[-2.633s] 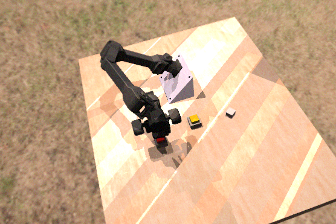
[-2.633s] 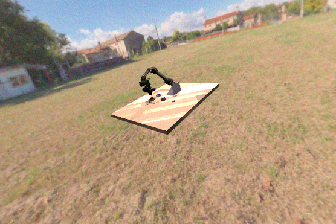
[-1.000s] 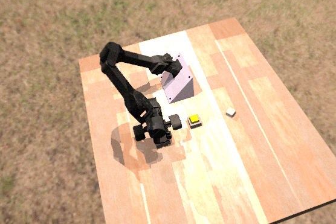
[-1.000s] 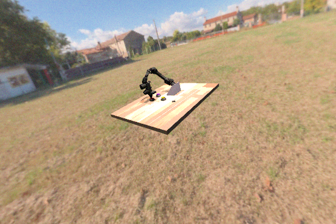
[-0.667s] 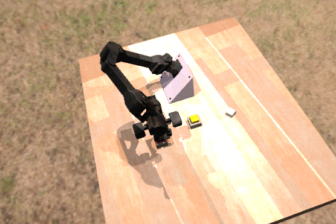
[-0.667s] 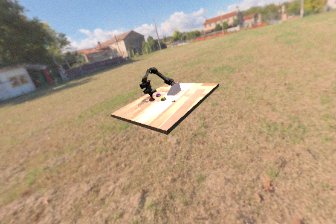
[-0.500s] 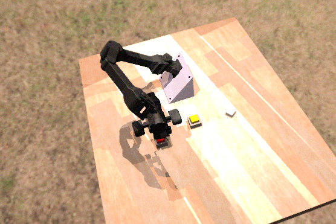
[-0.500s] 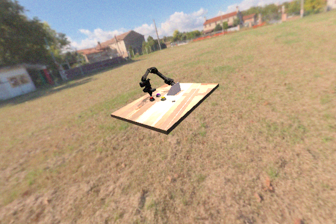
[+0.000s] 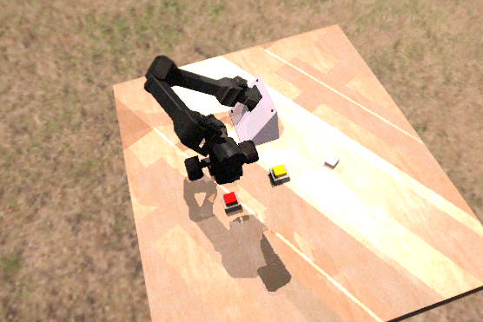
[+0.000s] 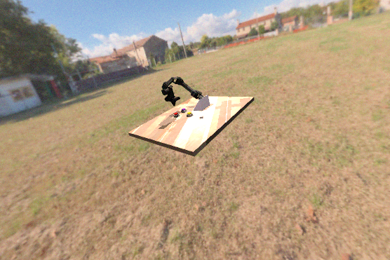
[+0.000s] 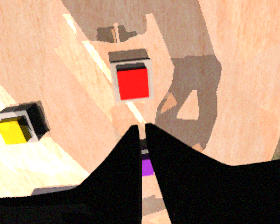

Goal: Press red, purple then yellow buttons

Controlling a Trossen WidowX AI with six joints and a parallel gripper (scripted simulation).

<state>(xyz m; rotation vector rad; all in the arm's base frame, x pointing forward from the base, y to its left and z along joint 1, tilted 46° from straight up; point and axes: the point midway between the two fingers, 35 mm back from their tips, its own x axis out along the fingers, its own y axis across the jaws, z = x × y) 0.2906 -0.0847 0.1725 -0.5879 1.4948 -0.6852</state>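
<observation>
Now: gripper tip 120 mm past the purple button, 90 mm above it and 10 mm to the right of it. Round my gripper tip: yellow button (160 mm to the left, 90 mm below, 30 mm behind); then small white block (330 mm to the left, 110 mm below, 10 mm behind); then red button (90 mm below, 10 mm ahead).
</observation>
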